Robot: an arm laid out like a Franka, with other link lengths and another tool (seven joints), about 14 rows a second.
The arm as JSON. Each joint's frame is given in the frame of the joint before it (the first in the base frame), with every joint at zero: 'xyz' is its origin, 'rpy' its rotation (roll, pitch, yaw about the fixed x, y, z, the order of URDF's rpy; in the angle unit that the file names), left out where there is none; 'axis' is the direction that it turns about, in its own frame. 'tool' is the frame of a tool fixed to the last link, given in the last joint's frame.
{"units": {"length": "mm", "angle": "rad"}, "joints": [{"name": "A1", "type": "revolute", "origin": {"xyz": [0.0, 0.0, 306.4]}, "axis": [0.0, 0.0, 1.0]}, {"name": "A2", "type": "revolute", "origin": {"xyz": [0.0, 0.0, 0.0], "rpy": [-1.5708, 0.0, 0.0]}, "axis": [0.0, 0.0, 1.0]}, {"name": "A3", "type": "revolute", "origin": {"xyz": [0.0, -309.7, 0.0], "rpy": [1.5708, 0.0, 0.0]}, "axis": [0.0, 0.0, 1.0]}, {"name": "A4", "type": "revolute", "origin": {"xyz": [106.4, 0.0, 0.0], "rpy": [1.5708, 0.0, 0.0]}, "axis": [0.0, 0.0, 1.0]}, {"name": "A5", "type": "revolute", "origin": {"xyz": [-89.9, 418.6, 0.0], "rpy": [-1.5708, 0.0, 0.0]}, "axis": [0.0, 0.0, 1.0]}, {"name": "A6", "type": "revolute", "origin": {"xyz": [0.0, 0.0, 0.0], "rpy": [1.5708, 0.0, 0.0]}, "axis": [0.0, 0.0, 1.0]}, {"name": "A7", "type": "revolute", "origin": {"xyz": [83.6, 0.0, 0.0], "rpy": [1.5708, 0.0, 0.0]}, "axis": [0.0, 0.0, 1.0]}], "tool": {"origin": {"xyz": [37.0, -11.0, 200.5], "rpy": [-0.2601, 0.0, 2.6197]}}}
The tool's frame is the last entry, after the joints.
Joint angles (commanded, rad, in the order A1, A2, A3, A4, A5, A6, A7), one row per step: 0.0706, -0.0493, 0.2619, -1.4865, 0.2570, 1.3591, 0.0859; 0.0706, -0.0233, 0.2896, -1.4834, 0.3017, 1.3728, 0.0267; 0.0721, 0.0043, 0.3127, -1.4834, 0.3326, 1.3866, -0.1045; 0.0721, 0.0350, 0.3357, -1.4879, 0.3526, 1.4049, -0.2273; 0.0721, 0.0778, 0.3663, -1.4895, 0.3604, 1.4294, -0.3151; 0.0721, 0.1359, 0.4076, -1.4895, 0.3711, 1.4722, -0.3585; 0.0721, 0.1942, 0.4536, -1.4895, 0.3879, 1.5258, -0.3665
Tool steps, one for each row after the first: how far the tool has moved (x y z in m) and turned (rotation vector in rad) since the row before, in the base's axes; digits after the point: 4 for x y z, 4 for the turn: -0.0028, 0.0270, -0.0082, 0.0550, 0.0130, 0.0864; -0.0036, 0.0239, -0.0101, 0.0582, -0.0058, 0.1477; -0.0019, 0.0200, -0.0142, 0.0506, -0.0061, 0.1329; 0.0004, 0.0210, -0.0201, 0.0378, 0.0022, 0.1029; 0.0029, 0.0272, -0.0261, 0.0397, 0.0149, 0.0634; 0.0015, 0.0302, -0.0243, 0.0425, 0.0211, 0.0282
